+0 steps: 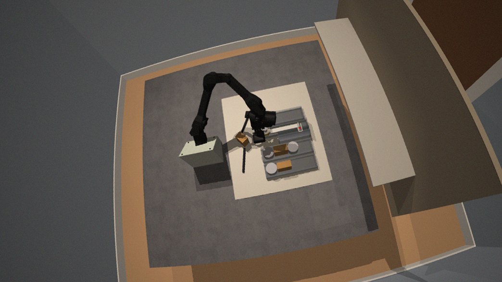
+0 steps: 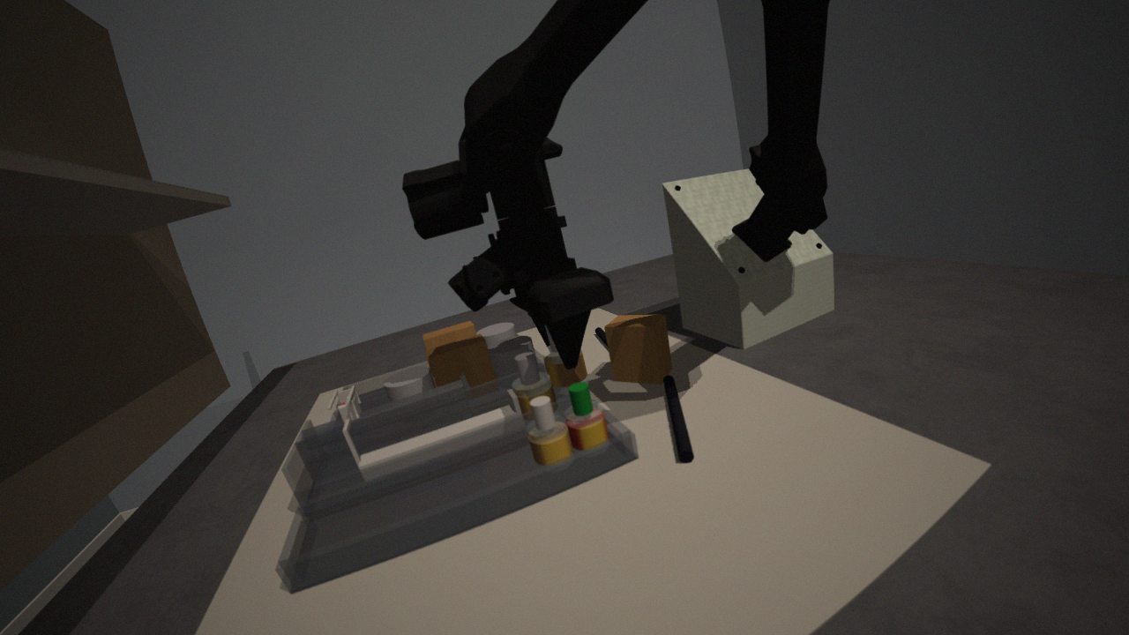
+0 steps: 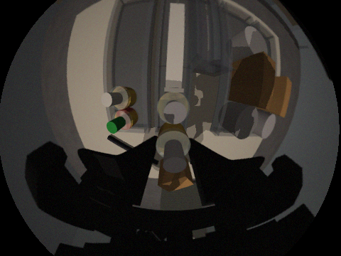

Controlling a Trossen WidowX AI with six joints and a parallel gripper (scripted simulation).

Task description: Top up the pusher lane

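My gripper tip is now 16 cm short of the sprung lane, 4 cm to the left of it and 4 cm above it. The rest, counted from my gripper tip: red mark: 22 cm ahead, 6 cm to the right, 1 cm above; then white pusher strip: 14 cm ahead, 5 cm to the right, 1 cm below; then shelf: 52 cm ahead, 9 cm to the right, 31 cm above.
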